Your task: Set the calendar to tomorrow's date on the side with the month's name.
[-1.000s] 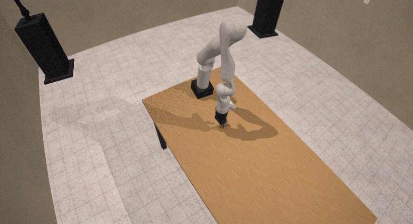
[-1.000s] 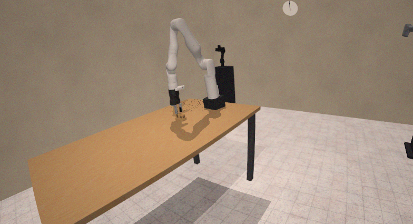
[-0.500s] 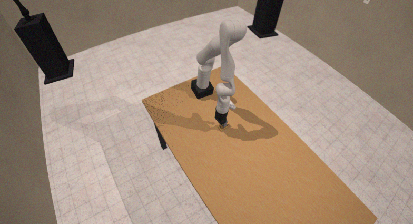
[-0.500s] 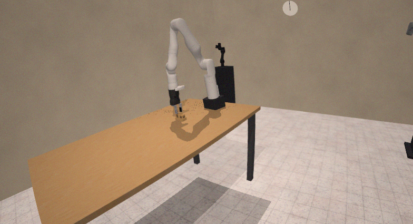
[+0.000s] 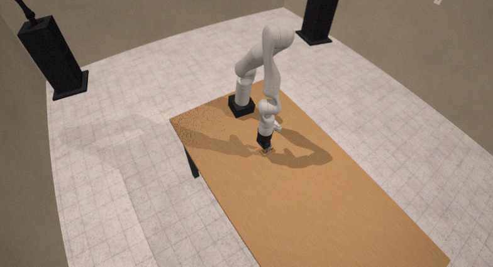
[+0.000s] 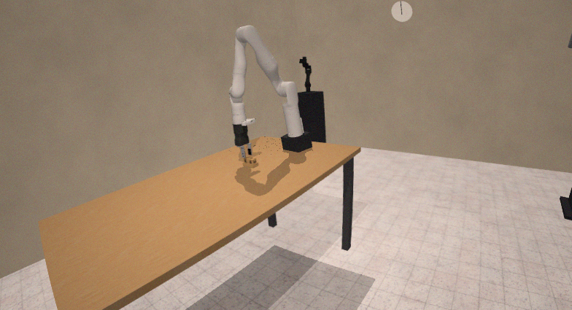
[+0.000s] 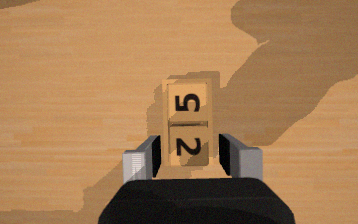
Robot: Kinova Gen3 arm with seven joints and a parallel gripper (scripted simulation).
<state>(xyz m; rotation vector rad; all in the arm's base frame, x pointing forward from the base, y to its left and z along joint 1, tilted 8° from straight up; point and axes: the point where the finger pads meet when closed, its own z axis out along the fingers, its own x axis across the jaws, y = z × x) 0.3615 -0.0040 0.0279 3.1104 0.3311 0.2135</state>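
Now: hand 40 mm above the wooden date cube. Also, from my hand: wooden tray 60 mm below, 20 mm to the left, 10 mm behind.
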